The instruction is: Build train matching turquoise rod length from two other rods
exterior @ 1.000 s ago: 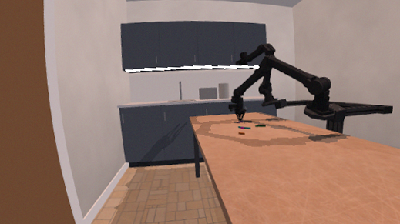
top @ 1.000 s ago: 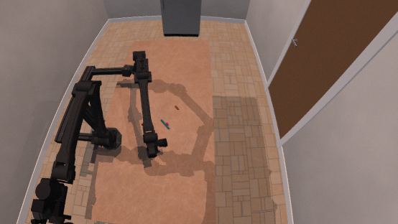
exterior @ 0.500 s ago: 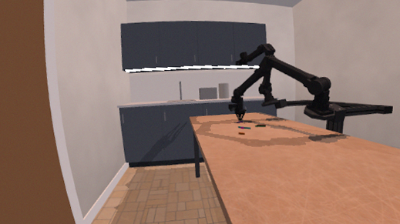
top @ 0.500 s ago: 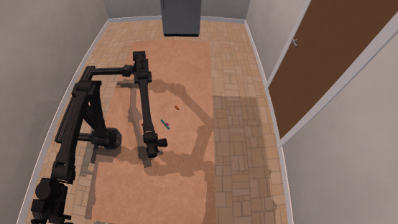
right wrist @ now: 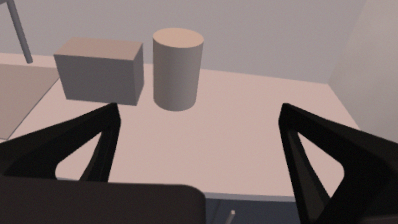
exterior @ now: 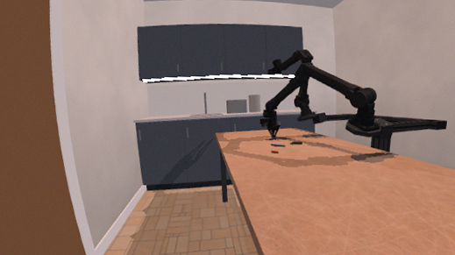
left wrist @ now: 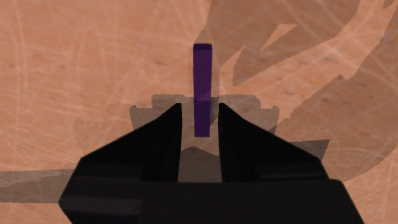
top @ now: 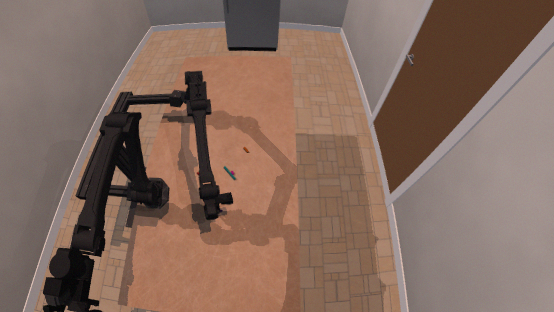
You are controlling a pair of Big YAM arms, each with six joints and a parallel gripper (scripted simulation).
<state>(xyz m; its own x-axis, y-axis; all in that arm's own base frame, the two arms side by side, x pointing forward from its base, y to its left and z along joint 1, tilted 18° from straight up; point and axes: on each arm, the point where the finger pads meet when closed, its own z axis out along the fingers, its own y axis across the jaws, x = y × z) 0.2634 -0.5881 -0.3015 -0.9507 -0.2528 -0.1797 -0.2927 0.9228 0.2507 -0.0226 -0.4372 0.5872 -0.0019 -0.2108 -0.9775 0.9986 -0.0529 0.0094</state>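
The orange rod is 40 cm to the left of my left hand, 9 cm ahead of it and 2 cm below it. Also, from my left hand: red rod: 19 cm to the left, 12 cm behind, 2 cm below; green rod: 21 cm to the left, 11 cm behind, 2 cm below; turquoise rod: 23 cm to the left, 3 cm ahead, 2 cm below.
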